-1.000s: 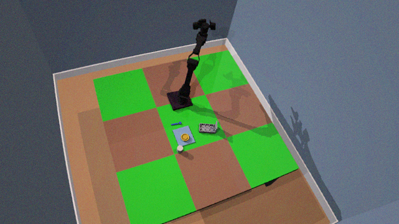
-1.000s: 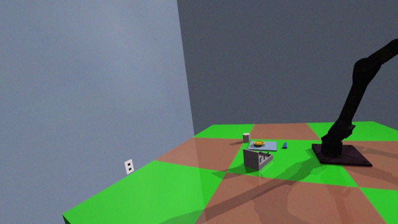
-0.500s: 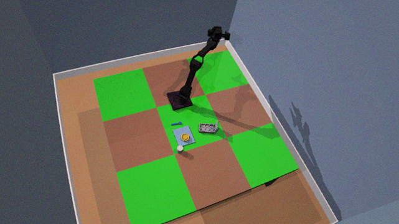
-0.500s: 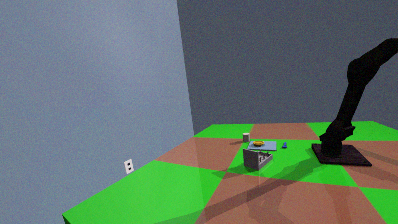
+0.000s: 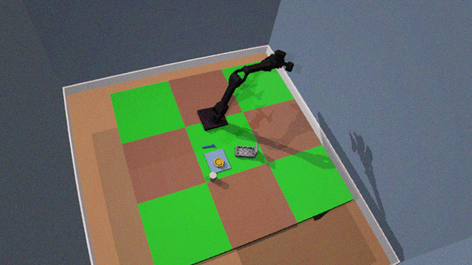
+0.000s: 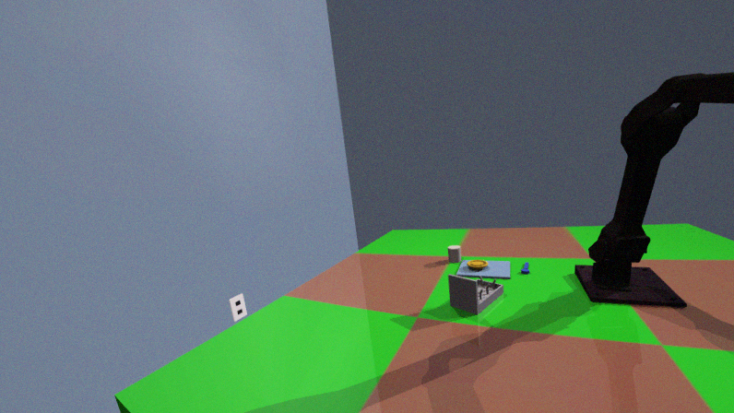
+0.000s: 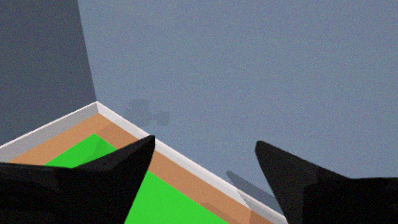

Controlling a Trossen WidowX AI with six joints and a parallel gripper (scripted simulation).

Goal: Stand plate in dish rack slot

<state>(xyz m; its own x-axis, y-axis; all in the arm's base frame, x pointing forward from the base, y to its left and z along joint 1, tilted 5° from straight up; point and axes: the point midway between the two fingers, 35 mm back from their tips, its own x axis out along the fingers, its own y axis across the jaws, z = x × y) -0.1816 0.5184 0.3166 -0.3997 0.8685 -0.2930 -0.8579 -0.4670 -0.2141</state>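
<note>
The yellow plate lies 650 mm to the right of my gripper tip, 530 mm ahead of it and 260 mm below it. The rest, counted from my gripper tip: light blue mat (650 mm to the right, 510 mm ahead, 270 mm below); then blue spoon (670 mm to the right, 390 mm ahead, 270 mm below); then grey dish rack (490 mm ahead, 450 mm to the right, 250 mm below).
</note>
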